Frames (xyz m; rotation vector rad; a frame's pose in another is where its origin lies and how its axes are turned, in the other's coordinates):
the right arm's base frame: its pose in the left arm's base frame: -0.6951 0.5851 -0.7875 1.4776 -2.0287 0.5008
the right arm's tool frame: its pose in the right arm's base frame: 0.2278 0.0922 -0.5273 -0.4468 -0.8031 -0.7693
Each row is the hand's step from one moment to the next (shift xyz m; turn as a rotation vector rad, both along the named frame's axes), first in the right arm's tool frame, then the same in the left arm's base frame.
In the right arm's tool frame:
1: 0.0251 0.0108 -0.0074 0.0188 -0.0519 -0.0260
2: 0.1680 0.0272 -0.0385 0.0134 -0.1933 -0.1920
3: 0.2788 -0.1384 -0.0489 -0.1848 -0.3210 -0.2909
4: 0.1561 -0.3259 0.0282 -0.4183 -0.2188 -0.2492
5: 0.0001 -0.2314 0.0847 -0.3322 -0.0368 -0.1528
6: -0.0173 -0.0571 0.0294 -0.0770 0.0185 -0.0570
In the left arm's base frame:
1: -0.0002 -0.0281 0.0038 0.0587 -0.0062 -0.0155
2: 0.0263 -0.1723 -0.0086 0.2704 0.0142 0.0329
3: 0.1752 -0.2277 -0.1294 0.4031 0.2225 0.0991
4: 0.2540 -0.0429 -0.2550 0.2665 0.4175 0.1991
5: 0.1246 0.0842 -0.1952 0.0783 0.2975 0.2011
6: 0.0231 0.0384 -0.0491 0.0109 0.0572 0.0783

